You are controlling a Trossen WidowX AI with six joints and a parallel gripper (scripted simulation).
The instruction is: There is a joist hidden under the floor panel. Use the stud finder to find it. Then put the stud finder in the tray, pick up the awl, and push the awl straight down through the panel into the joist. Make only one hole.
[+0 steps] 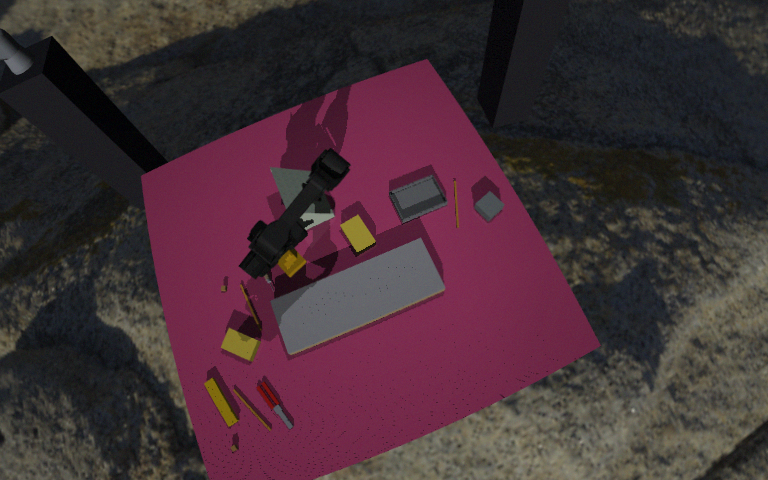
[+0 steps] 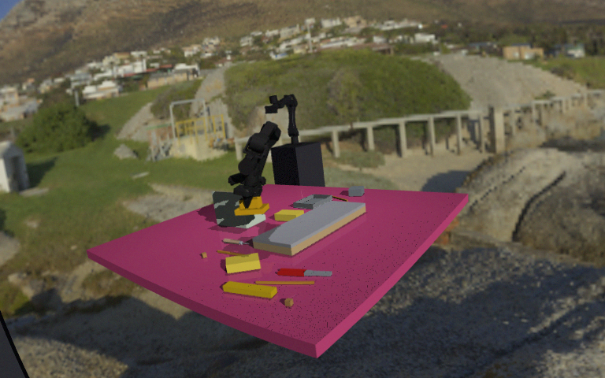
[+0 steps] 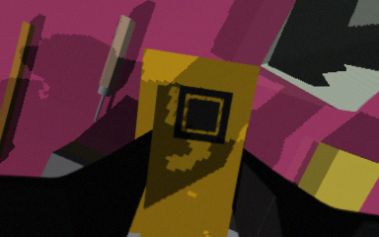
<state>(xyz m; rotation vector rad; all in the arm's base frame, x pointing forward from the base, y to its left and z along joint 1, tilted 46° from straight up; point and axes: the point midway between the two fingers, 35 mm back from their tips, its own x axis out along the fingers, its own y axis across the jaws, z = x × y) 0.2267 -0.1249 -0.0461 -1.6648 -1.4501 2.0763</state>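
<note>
The awl is 12 cm below my gripper tip, 9 cm to the right of it and 2 cm ahead of it. Round my gripper tip: stud finder 2 cm above; grey cube 68 cm to the left, 11 cm below; grey tray 46 cm to the left, 11 cm below, 10 cm behind.
</note>
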